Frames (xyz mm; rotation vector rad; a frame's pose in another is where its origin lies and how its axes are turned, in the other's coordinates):
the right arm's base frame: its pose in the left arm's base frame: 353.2 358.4 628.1 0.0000 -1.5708 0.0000
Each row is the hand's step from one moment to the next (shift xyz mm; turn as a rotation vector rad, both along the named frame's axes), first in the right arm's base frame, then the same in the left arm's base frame.
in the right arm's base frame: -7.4 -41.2 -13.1 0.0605 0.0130 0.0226
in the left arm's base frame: 13.1 -41.2 -7.4 -0.0226 0.0130 0.0605
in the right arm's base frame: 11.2 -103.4 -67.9 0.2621 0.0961 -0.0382
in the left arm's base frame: 67.9 -103.4 11.2 0.0382 0.0961 0.2621
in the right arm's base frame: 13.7 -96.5 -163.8 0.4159 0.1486 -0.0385
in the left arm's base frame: 163.8 -96.5 13.7 0.0385 0.1486 0.4159
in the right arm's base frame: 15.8 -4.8 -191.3 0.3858 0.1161 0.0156
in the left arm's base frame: 191.3 -4.8 15.8 -0.0156 0.1161 0.3858
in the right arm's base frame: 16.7 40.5 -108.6 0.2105 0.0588 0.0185
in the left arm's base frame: 108.6 40.5 16.7 -0.0185 0.0588 0.2105
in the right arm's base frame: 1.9 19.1 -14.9 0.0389 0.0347 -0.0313
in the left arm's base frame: 14.9 19.1 1.9 0.0313 0.0347 0.0389
